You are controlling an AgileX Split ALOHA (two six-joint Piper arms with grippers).
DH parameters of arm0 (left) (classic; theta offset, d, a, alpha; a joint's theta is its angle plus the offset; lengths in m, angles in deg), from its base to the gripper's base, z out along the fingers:
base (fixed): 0 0 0 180
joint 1: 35.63 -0.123 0 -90
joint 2: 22.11 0 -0.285 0
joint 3: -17.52 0 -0.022 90
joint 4: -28.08 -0.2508 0 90
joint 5: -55.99 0 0.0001 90
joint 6: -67.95 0.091 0 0
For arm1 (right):
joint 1: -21.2 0.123 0 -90
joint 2: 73.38 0 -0.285 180
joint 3: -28.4 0 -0.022 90
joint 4: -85.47 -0.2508 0 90
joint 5: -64.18 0 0.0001 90
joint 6: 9.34 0.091 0 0
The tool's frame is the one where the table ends.
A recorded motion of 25 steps. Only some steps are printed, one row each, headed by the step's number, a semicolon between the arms.
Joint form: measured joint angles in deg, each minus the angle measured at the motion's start. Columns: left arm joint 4, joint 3, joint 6, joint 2, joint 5, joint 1; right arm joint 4, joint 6, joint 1, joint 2, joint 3, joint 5.
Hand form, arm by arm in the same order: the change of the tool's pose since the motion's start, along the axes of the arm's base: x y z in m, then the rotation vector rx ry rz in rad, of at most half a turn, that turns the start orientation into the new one. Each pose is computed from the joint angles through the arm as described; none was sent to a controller.
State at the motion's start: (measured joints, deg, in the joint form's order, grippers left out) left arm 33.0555 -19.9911 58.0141 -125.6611 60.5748 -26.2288; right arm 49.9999 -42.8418 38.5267 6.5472 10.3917 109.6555
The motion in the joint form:
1: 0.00 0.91 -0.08 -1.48 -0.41 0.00; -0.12 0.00 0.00 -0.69 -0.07 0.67
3: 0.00 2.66 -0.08 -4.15 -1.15 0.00; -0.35 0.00 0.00 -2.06 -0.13 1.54
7: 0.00 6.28 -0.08 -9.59 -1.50 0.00; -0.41 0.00 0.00 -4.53 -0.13 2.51
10: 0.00 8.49 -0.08 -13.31 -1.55 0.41; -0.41 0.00 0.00 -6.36 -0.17 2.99
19: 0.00 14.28 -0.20 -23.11 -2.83 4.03; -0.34 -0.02 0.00 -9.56 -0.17 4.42
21: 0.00 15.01 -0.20 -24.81 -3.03 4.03; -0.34 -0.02 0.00 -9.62 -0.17 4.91
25: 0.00 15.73 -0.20 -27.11 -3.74 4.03; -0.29 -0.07 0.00 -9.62 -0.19 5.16
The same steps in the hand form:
1: 0.0051 -0.0008 -0.0037 0.0002 0.0028 0.0015; -0.0034 -0.0005 0.0023 0.0032 -0.0004 0.0065
3: 0.0145 -0.0022 -0.0103 0.0016 0.0058 0.0022; -0.0096 -0.0016 0.0075 0.0111 -0.0089 0.0148
7: 0.0317 -0.0050 -0.0264 0.0062 0.0311 0.0025; -0.0199 -0.0041 0.0172 0.0215 -0.0365 0.0247
10: 0.0408 -0.0090 -0.0397 0.0107 0.0562 -0.0046; -0.0275 -0.0062 0.0241 0.0288 -0.0598 0.0297
19: 0.0595 -0.0350 -0.0781 0.0225 0.1025 -0.0649; -0.0420 -0.0099 0.0352 0.0380 -0.0943 0.0448
21: 0.0616 -0.0354 -0.0862 0.0254 0.1157 -0.0647; -0.0429 -0.0099 0.0350 0.0365 -0.0885 0.0498
25: 0.0634 -0.0358 -0.0979 0.0294 0.1304 -0.0641; -0.0432 -0.0099 0.0347 0.0343 -0.0855 0.0529

